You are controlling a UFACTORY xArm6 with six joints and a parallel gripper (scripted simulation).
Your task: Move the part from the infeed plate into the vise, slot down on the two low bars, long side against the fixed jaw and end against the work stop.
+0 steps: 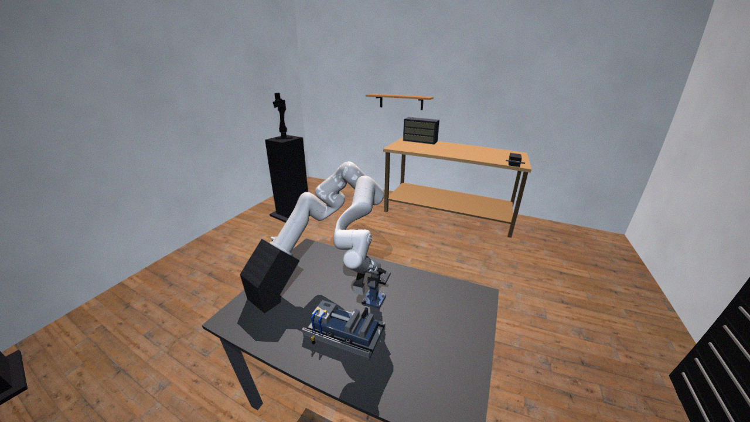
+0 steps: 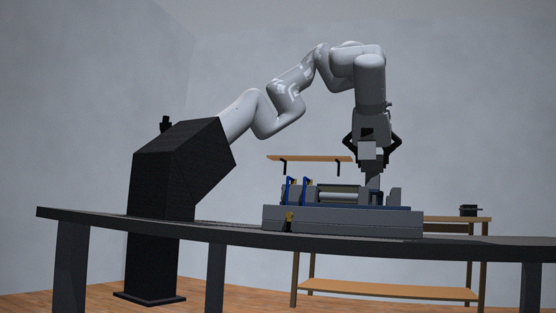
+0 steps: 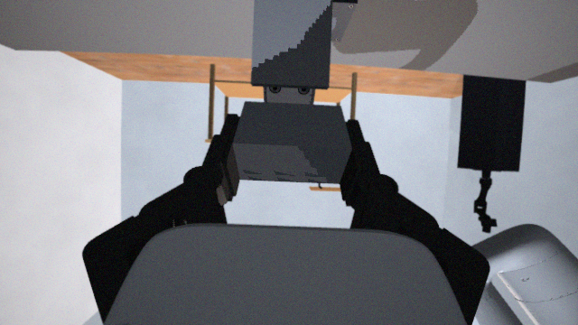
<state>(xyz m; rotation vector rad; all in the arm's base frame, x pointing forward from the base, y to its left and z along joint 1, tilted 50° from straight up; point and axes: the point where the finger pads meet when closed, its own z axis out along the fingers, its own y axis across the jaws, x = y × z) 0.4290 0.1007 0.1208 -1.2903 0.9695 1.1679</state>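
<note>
Now: hand 1 cm to the right of the part. Round my hand: moving jaw (4 cm ahead, 21 cm to the right, 12 cm below); then work stop (6 cm ahead, 15 cm to the right, 10 cm below); then fixed jaw (10 cm ahead, 19 cm to the right, 12 cm below).
</note>
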